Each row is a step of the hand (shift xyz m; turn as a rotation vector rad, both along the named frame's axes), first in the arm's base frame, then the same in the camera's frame.
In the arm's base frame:
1: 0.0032 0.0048 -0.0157 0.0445 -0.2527 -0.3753
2: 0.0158 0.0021 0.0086 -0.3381 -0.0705 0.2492
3: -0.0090 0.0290 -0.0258 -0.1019 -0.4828 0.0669
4: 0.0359 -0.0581 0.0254 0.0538 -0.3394 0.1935
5: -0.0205 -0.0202 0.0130 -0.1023 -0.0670 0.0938
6: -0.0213 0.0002 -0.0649 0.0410 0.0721 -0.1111
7: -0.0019 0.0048 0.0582 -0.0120 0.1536 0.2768
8: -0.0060 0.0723 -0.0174 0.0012 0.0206 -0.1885
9: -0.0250 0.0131 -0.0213 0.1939 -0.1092 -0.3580
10: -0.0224 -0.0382 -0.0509 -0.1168 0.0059 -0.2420
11: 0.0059 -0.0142 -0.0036 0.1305 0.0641 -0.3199
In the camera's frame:
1: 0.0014 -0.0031 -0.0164 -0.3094 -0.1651 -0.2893
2: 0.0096 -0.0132 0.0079 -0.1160 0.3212 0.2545
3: 0.0164 0.0152 -0.0330 -0.4537 -0.0553 0.1976
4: -0.0335 -0.0500 0.0411 -0.2380 -0.1408 0.2812
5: -0.0220 0.0140 0.0178 -0.0716 0.0842 0.1074
6: -0.0239 0.0130 -0.0627 0.0506 -0.0269 -0.1263
7: 0.0187 0.0096 0.0545 0.2058 0.0915 0.2228
8: 0.0587 0.0274 -0.0370 -0.0295 -0.0147 -0.1867
9: -0.0023 0.0255 -0.0244 -0.1239 -0.2565 -0.3107
10: -0.0553 0.0030 -0.0385 -0.0973 0.0854 -0.2356
11: -0.0117 -0.0106 0.0006 0.0205 -0.1361 -0.3233

